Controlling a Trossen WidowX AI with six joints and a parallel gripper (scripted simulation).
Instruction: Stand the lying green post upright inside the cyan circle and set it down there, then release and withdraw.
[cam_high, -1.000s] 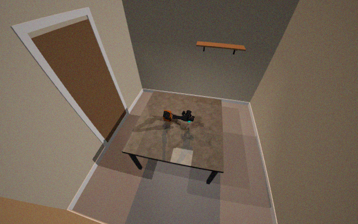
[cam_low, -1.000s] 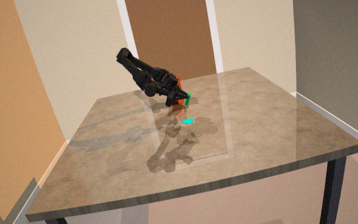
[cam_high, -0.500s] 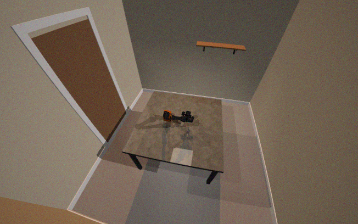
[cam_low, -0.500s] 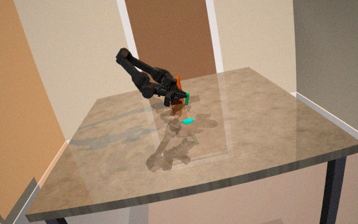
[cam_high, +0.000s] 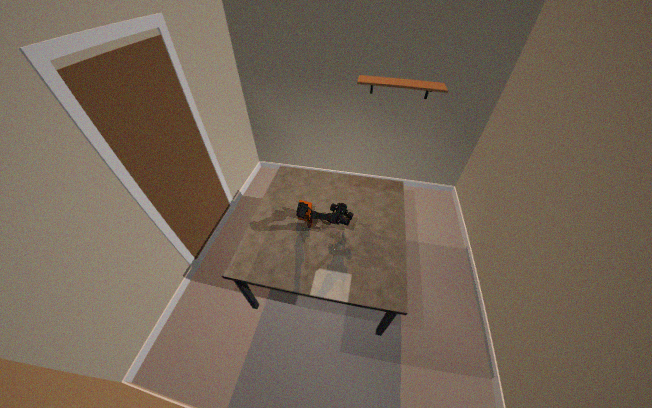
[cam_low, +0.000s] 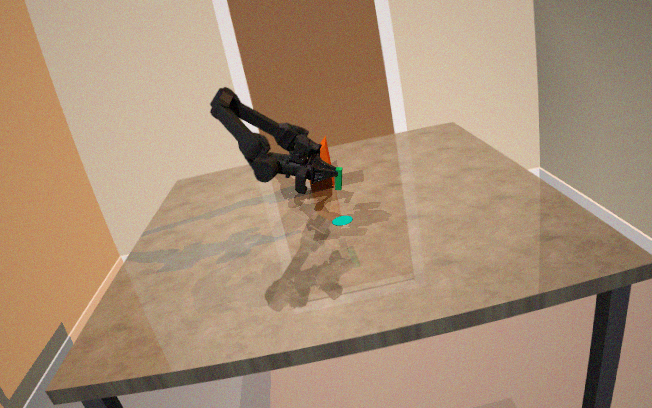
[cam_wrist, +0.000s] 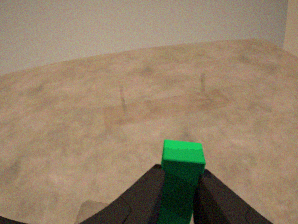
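The cyan circle lies 150 mm below my gripper tip and 20 mm to the right of it. Also, from my gripper tip: green post (20 mm below).
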